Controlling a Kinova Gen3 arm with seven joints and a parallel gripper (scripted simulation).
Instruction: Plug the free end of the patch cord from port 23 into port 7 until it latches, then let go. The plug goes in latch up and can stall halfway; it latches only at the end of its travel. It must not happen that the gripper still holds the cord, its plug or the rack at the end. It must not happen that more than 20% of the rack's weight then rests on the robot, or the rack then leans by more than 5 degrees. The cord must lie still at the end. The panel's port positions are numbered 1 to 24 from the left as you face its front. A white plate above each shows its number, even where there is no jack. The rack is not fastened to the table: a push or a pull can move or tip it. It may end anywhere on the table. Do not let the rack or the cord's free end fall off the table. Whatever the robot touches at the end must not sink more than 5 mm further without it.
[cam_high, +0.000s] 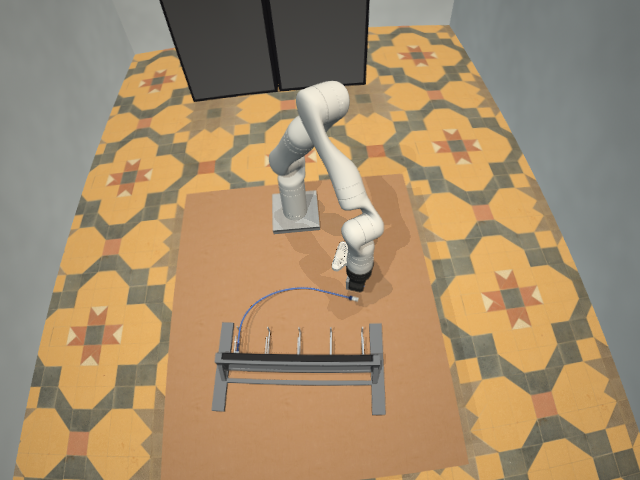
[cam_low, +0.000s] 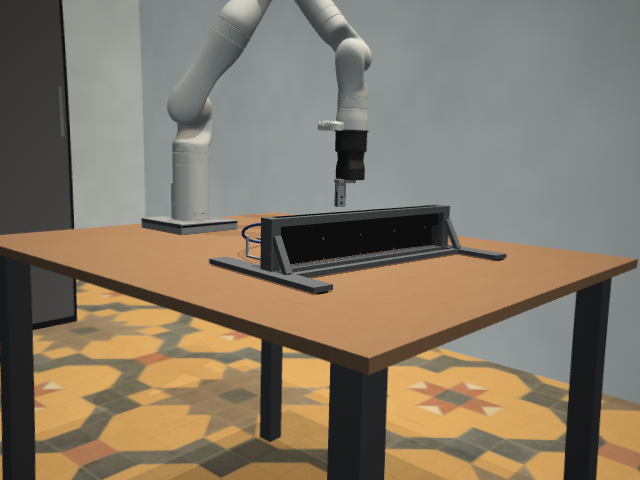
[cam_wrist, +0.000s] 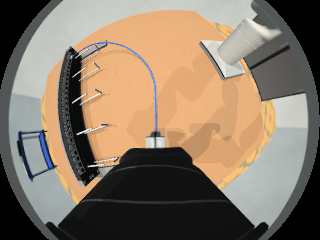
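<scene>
Now: hand 9 cm above the patch cord plug, 2 cm to the right of it and 1 cm short of it.
</scene>
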